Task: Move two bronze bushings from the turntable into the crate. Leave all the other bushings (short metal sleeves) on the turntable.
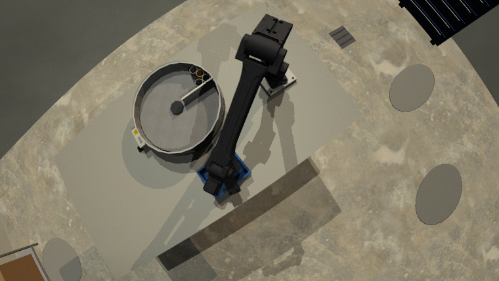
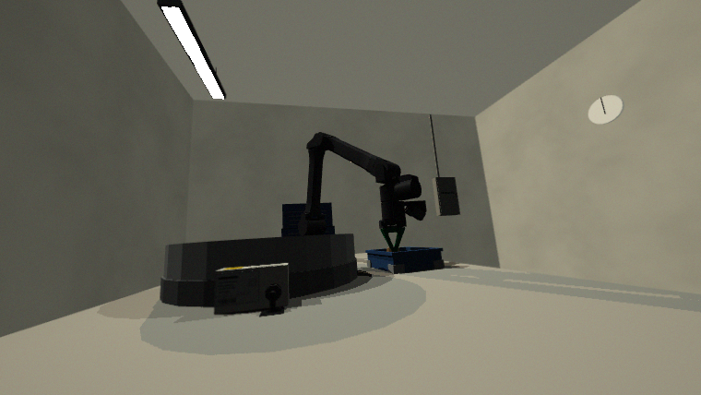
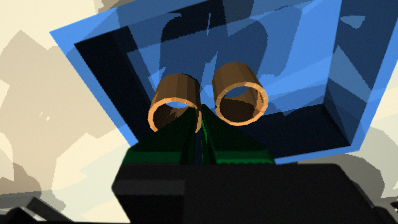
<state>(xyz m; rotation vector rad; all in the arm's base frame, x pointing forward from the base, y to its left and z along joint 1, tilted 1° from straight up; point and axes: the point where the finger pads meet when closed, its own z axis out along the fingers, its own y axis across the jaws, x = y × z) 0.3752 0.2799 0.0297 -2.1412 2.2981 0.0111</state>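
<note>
Right now the blue crate is 30 mm ahead of my hand, 20 mm below it and 10 mm to the left of it. Round my hand: turntable 340 mm to the right, 90 mm ahead.
</note>
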